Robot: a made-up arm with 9 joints. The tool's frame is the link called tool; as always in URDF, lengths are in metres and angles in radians.
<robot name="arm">
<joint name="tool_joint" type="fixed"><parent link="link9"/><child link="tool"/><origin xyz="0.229 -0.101 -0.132" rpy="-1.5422 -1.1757 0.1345"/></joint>
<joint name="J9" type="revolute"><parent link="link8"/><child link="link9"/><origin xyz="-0.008 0.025 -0.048"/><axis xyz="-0.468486 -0.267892 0.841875"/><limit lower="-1.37" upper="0.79" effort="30" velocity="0.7"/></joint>
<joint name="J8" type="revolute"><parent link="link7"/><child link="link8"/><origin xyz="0.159 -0.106 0.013"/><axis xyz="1 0 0"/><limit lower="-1.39" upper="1.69" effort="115" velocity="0.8"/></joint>
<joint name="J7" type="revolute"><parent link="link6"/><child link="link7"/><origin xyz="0.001 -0.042 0"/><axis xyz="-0.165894 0.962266 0.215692"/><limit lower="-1.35" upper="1.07" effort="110" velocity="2.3"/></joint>
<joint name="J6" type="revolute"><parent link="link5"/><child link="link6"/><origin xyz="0.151 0.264 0.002"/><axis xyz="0 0 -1"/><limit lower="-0.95" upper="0.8" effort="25" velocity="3"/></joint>
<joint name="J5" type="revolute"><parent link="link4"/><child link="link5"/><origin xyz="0.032 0.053 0.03"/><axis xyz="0.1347 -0.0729 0.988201"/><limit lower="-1.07" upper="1.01" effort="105" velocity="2.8"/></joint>
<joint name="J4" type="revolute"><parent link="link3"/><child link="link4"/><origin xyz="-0.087 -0.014 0.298"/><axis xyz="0 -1 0"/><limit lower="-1.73" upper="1.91" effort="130" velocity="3"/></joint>
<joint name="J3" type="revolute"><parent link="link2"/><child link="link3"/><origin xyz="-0.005 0.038 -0.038"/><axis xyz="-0.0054 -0.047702 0.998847"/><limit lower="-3.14" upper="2.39" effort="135" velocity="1"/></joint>
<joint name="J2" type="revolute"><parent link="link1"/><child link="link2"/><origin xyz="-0.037 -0.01 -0.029"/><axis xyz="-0.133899 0.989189 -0.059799"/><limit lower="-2.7" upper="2.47" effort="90" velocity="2.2"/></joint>
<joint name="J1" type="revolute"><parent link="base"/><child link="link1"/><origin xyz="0.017 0.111 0.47"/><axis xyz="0.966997 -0.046 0.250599"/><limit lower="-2.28" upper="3.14" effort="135" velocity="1.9"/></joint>
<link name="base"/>
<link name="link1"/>
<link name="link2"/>
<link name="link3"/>
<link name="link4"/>
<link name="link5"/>
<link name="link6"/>
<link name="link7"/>
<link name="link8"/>
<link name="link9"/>
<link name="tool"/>
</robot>
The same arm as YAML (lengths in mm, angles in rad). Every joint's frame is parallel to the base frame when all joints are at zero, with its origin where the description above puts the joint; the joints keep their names.
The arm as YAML. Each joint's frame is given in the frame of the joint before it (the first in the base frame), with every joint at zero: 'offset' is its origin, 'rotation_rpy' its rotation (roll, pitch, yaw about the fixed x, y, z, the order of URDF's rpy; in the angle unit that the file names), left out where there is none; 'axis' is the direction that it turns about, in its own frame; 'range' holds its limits. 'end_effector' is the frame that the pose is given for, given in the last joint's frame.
length_unit: mm
angle_unit: rad
chain:
  - id: J1
    offset: [17.0, 111.0, 470.0]
    axis: [0.966997, -0.046, 0.250599]
    range: [-2.28, 3.14]
  - id: J2
    offset: [-37.0, -10.0, -29.0]
    axis: [-0.133899, 0.989189, -0.059799]
    range: [-2.7, 2.47]
  - id: J3
    offset: [-5.0, 38.0, -38.0]
    axis: [-0.0054, -0.047702, 0.998847]
    range: [-3.14, 2.39]
  - id: J4
    offset: [-87.0, -14.0, 298.0]
    axis: [0.0, -1.0, 0.0]
    range: [-1.73, 1.91]
  - id: J5
    offset: [32.0, 53.0, 30.0]
    axis: [0.1347, -0.0729, 0.988201]
    range: [-1.07, 1.01]
  - id: J6
    offset: [151.0, 264.0, 2.0]
    axis: [0.0, 0.0, -1.0]
    range: [-0.95, 0.8]
  - id: J7
    offset: [1.0, -42.0, 0.0]
    axis: [-0.165894, 0.962266, 0.215692]
    range: [-1.35, 1.07]
  - id: J8
    offset: [159.0, -106.0, 13.0]
    axis: [1.0, 0.0, 0.0]
    range: [-1.39, 1.69]
  - id: J9
    offset: [-8.0, 25.0, -48.0]
    axis: [-0.468486, -0.267892, 0.841875]
    range: [-1.37, 0.79]
end_effector:
  offset: [229.0, -101.0, -132.0]
  rotation_rpy: [-1.5422, -1.1757, 0.1345]

